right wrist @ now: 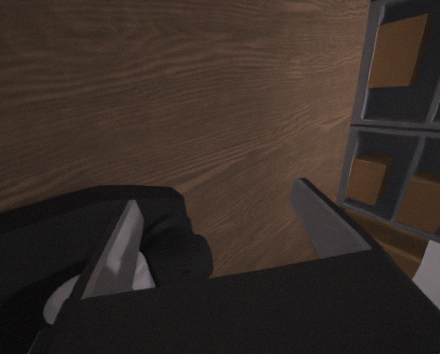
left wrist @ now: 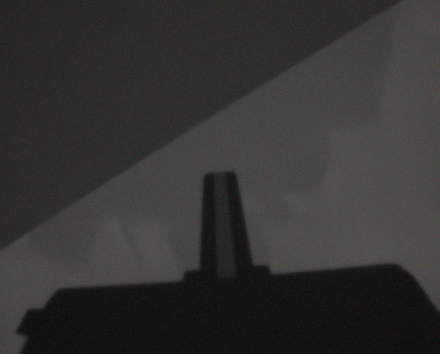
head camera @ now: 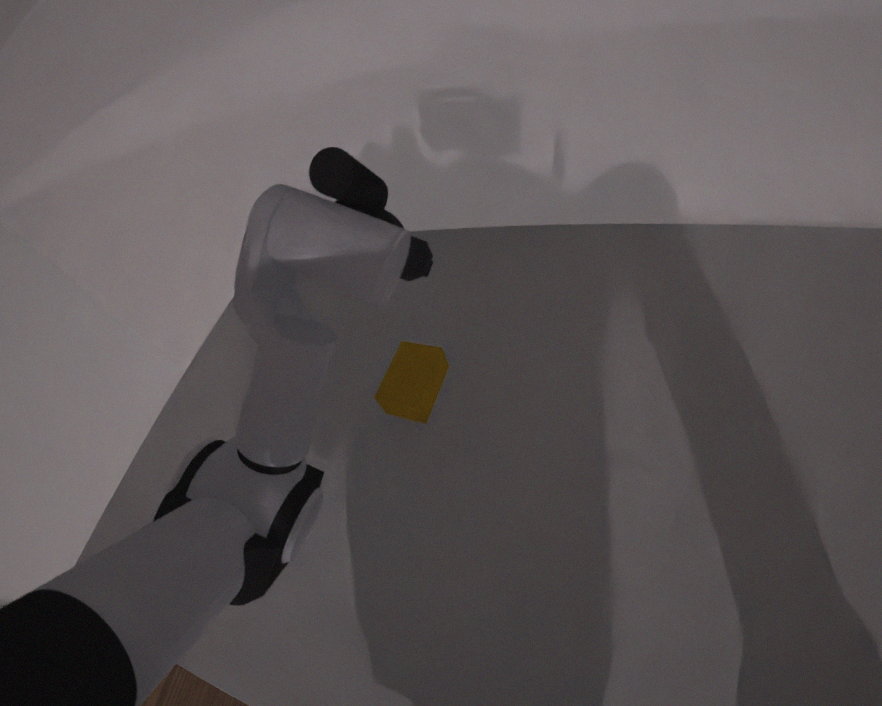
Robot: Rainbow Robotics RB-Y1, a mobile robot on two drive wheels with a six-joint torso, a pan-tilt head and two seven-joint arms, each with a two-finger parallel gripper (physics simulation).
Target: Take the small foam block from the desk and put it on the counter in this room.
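Frame: origin at the robot's base, x back, y left, z down, level; centimetres.
Seen in the pictures: left gripper, fingertip midpoint: (left wrist: 220, 183); right gripper, fingertip midpoint: (right wrist: 218, 199).
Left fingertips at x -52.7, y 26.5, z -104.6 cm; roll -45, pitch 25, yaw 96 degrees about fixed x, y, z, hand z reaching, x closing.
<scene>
Offsets run from my left fingertips to a thing's top centre. "spot": to the spot under its first point. Level surfaces: height alone.
A small yellow block {dy -5.8, dx +17.8, dz +5.1 cm} (head camera: 413, 381), which looks like the foam block, lies on a broad pale surface {dz +9.5 cm} (head camera: 662, 441), apparently the desk, in the head view. My left arm reaches up at the left of that view, to the left of the block. Its wrist hides most of the hand there, and the fingertips cannot be made out. In the left wrist view my left gripper (left wrist: 220, 183) is shut and empty, with no block near it. My right gripper (right wrist: 218, 199) is open and empty above a brown wood-grain surface. I cannot tell which surface is the counter.
Grey compartments (right wrist: 360, 85) holding brown blocks (right wrist: 369, 179) stand at the right of the right wrist view. Dark robot parts (right wrist: 175, 245) show at its lower left. A brown wooden corner {spot: dy +92.2, dx +108.5, dz +104.5 cm} (head camera: 183, 688) shows at the bottom of the head view. Shadows cross the pale surface and wall.
</scene>
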